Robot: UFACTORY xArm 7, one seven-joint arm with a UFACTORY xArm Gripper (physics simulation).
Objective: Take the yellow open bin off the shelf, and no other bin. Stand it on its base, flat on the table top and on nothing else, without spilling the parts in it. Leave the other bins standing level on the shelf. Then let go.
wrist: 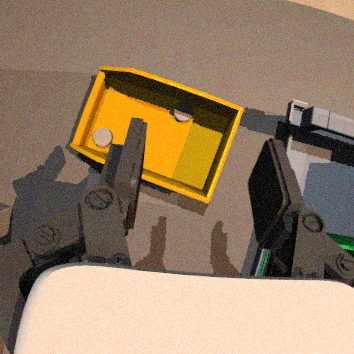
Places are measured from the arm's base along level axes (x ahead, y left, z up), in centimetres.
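Pixels of known places: gripper, fingertip midpoint: (202, 151).
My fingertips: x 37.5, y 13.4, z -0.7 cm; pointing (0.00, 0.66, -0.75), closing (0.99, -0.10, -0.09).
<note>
Behind a point stands the place of what it marks.
The yellow open bin (145, 130) stands upright on its base on the brown-grey surface (165, 30) @(x 33.7, y 29.7, z -23.6 cm), with its open top facing the camera. Two pale round parts (103, 137) @(x 26.6, y 15.1, z -22.4 cm) (183, 113) @(x 36.4, y 18.2, z -22.4 cm) lie inside it. My gripper (202, 151) @(x 37.5, y 13.4, z -0.7 cm) is open, with nothing between its fingers. It hangs above the surface, and its left finger crosses the near wall of the bin in the view. The right finger is to the right of the bin, apart from it in the view. The shelf cannot be made out with certainty, and part of the bin's near wall is hidden.
At the right edge is a grey-blue object (330, 195) @(x 56.6, y 8.6, z -23.1 cm) with a green edge (345, 242) @(x 56.7, y 3.4, z -17.8 cm) below it. Pale grey blocky parts (320, 118) @(x 50.7, y 17.6, z -15.2 cm) are above it, partly cut off. Shadows of the arm fall on the surface at the left and below the bin.
</note>
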